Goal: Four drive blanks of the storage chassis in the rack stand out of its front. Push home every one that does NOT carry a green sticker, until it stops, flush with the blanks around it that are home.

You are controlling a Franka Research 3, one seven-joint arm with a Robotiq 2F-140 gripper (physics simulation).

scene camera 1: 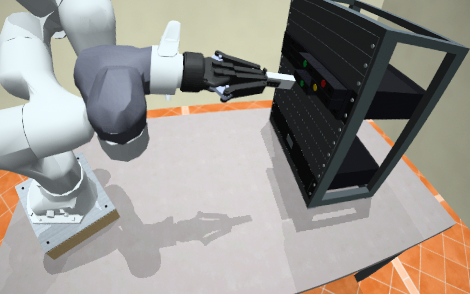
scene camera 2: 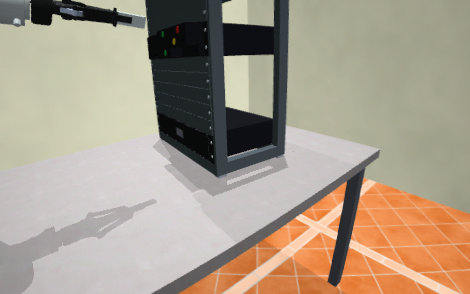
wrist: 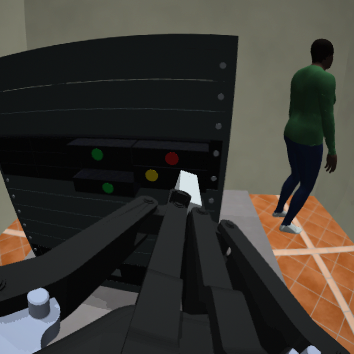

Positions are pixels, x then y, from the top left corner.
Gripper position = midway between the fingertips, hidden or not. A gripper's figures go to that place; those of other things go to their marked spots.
Labels:
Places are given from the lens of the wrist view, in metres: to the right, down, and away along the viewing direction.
my gripper (wrist: 183, 185): 0.01, 0.01, 0.20
yellow-sticker blank (wrist: 141, 173): -0.05, 0.00, 0.32

